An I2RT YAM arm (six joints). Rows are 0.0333 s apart.
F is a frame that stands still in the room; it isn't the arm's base.
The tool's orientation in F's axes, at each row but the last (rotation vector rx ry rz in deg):
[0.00 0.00 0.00]
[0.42 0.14 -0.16]
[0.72 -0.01 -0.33]
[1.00 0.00 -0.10]
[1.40 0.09 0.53]
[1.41 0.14 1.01]
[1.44 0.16 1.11]
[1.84 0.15 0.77]
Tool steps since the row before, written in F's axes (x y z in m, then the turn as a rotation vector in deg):
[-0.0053 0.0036 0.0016 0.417 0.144 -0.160]
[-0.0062 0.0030 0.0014 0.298 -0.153 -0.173]
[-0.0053 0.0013 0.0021 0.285 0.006 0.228]
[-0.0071 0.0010 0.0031 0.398 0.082 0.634]
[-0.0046 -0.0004 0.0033 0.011 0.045 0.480]
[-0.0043 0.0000 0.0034 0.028 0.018 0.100]
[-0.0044 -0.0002 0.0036 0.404 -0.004 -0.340]
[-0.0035 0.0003 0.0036 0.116 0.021 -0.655]
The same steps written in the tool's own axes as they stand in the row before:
[-0.0053 0.0036 0.0016 0.417 0.144 -0.160]
[-0.0062 0.0030 0.0014 0.299 -0.153 -0.171]
[-0.0053 0.0013 0.0021 0.285 0.011 0.228]
[-0.0071 0.0010 0.0031 0.398 0.094 0.632]
[-0.0046 -0.0003 0.0033 0.011 0.057 0.479]
[-0.0043 0.0002 0.0034 0.028 0.020 0.100]
[-0.0044 0.0000 0.0036 0.405 -0.020 -0.339]
[-0.0035 0.0005 0.0036 0.118 -0.002 -0.655]

